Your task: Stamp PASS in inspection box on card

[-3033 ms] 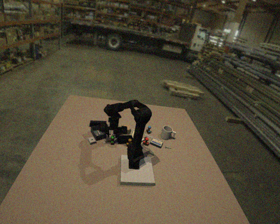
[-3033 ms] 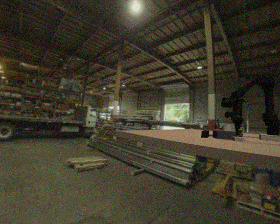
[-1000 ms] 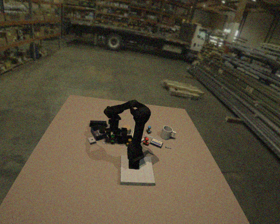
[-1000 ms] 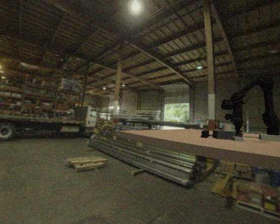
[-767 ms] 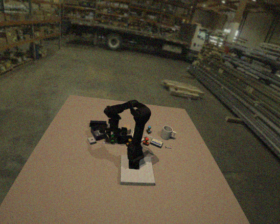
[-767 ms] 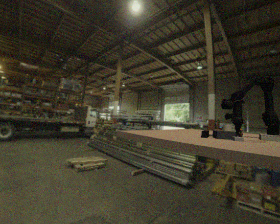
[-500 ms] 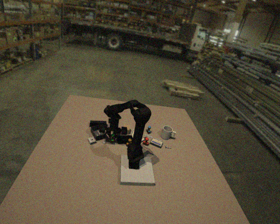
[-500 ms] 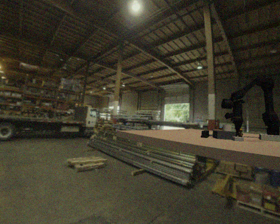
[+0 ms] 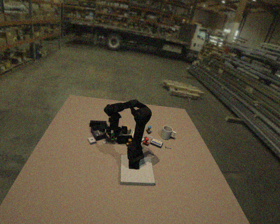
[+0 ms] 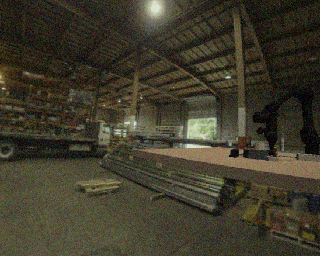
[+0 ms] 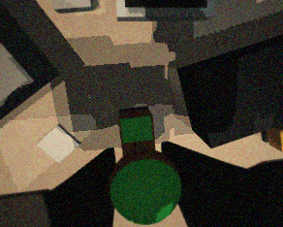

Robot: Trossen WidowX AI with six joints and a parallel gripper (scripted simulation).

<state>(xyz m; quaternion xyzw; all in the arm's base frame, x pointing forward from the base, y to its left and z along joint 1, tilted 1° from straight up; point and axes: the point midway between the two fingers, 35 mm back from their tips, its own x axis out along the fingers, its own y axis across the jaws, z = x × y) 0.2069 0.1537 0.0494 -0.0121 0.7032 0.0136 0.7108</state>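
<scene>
The ink pad is 12 cm ahead of my gripper tip, 4 cm below it and 2 cm to the right of it. The rest, counted from my gripper tip: yellow-knobbed stamp 13 cm to the right, 3 cm below, 1 cm behind; black block 9 cm to the right, 3 cm below, 3 cm ahead; green-knobbed stamp right at my gripper tip.
</scene>
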